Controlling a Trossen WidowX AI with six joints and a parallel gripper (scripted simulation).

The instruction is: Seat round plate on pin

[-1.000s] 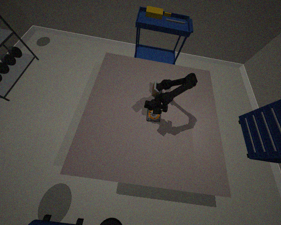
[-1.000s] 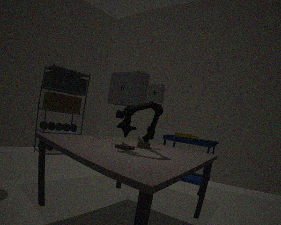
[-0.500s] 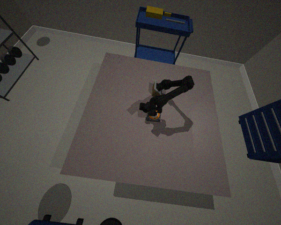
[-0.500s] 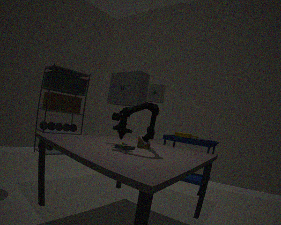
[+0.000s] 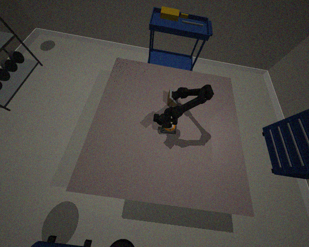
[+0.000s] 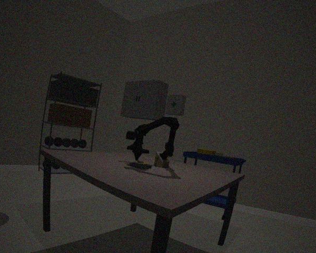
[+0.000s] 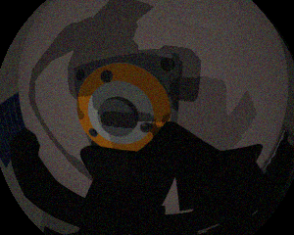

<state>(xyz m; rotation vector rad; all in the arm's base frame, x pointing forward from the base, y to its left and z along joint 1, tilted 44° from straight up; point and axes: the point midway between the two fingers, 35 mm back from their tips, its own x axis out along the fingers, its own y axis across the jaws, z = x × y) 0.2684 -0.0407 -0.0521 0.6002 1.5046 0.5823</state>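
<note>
My gripper tip is now 1 cm short of the square base, 5 cm to the right of it and 2 cm above it.
</note>
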